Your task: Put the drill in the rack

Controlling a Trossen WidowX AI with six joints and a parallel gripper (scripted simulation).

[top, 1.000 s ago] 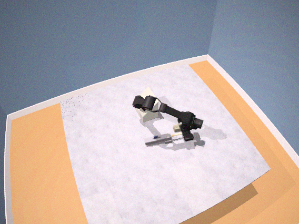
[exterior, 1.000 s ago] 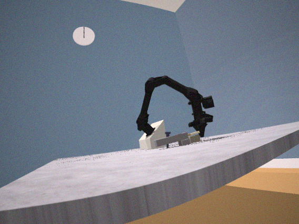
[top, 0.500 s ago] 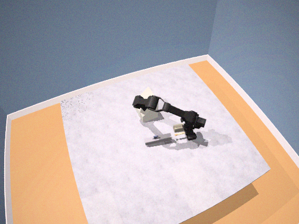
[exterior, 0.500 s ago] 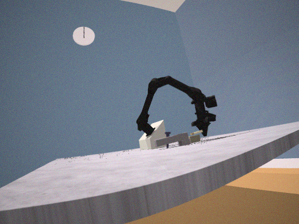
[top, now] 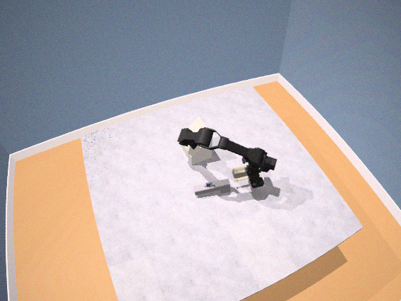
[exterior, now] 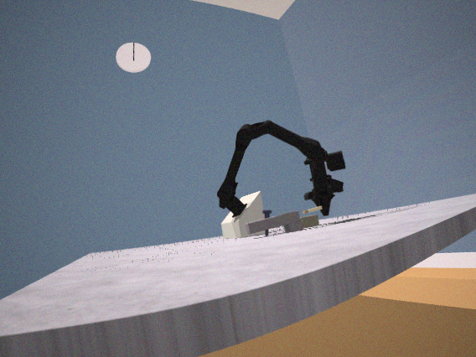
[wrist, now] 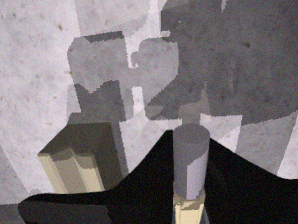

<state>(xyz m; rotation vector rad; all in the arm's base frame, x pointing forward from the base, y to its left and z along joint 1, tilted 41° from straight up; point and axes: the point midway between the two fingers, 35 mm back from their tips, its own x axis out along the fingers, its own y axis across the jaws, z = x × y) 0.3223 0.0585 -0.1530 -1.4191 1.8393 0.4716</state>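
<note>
Now: the drill 4 cm to the right of my gripper tip, 3 cm above it and 1 cm behind it. From my gripper tip the other things lie so: olive-tan rack 8 cm behind, 1 cm to the right, 1 cm below; then holder block 19 cm to the right, 7 cm behind; then key 22 cm to the right, 8 cm behind, 2 cm above.
</note>
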